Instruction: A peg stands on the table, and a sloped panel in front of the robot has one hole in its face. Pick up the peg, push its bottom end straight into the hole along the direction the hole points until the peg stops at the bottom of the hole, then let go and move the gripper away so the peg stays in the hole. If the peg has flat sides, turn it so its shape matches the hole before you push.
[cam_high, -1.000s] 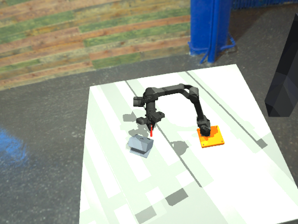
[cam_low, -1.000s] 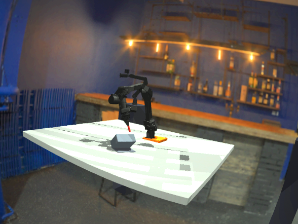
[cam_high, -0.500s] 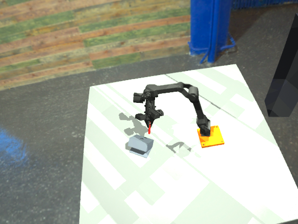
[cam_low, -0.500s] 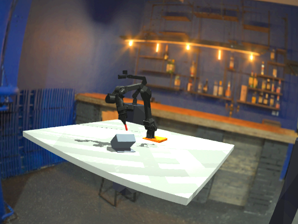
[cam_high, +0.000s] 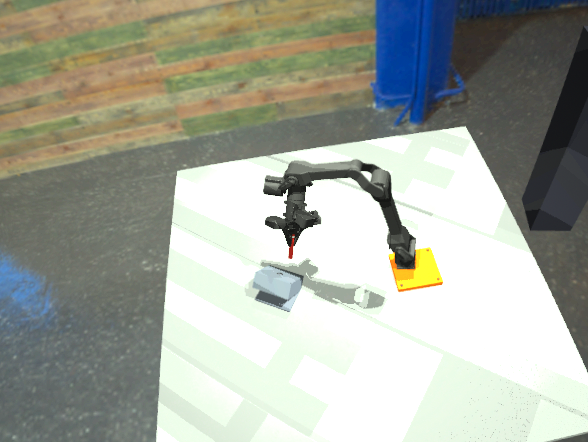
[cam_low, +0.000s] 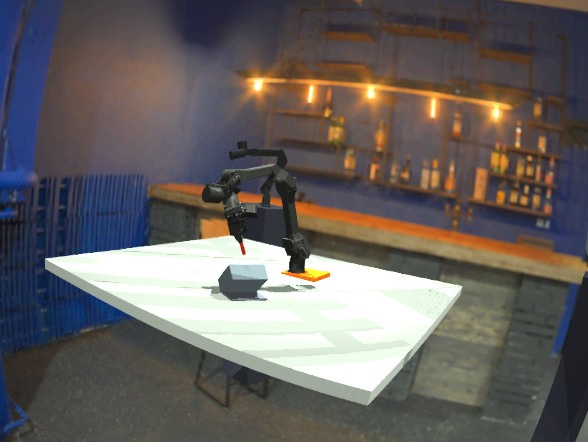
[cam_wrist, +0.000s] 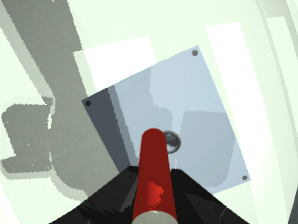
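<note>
Right now the sloped panel is 5 cm ahead of my gripper tip, 7 cm to the left of it and 10 cm below it. The rest, counted from my gripper tip: red peg: 1 cm to the right, 1 cm above.
</note>
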